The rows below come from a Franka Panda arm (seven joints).
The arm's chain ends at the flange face. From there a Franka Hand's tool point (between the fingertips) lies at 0.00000 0.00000 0.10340 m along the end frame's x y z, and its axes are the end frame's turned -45 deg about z.
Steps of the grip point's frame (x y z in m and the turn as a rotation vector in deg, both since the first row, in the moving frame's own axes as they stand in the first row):
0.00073, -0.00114, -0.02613, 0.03, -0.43, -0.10
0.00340, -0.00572, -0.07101, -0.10, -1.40, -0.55
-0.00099, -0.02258, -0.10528, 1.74, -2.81, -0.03
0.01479, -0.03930, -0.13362, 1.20, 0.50, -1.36
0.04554, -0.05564, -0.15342, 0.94, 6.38, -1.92
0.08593, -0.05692, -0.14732, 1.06, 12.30, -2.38
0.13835, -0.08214, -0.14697, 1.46, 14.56, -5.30
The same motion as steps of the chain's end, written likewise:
0.00030, -0.00183, -0.02613, -0.28, -0.33, -0.10
0.00001, -0.00837, -0.07098, -1.06, -0.92, -0.55
-0.01086, -0.01663, -0.10511, -0.76, -3.22, -0.03
-0.01641, -0.03609, -0.13359, 1.20, -0.49, -1.36
-0.01391, -0.06211, -0.15277, 5.18, 3.85, -1.92
0.00664, -0.08380, -0.14493, 9.45, 7.95, -2.38
0.02417, -0.13495, -0.14362, 11.33, 9.26, -5.30

